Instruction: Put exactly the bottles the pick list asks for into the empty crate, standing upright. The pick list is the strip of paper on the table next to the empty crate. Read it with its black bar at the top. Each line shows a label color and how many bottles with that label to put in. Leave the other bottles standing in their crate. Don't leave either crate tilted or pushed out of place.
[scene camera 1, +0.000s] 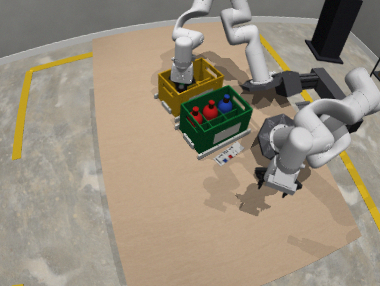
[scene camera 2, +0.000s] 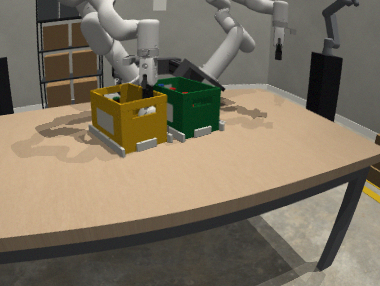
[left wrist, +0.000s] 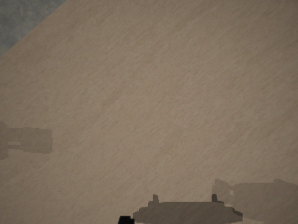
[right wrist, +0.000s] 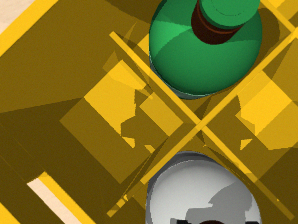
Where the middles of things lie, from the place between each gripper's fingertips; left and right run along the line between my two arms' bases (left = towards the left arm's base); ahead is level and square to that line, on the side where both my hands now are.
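I look at the yellow crate (scene camera 2: 120, 122) and find that my right gripper is 8 cm to the left of it, 5 cm past it and 8 cm above it. The green crate (scene camera 2: 181, 115) is 15 cm behind my right hand, 14 cm to the left of it and 8 cm below it.
From my left hand, the green crate is 110 mm ahead, 480 mm to the right and 220 mm below. The yellow crate is 210 mm ahead of my left hand, 710 mm to the right of it and 220 mm below it.
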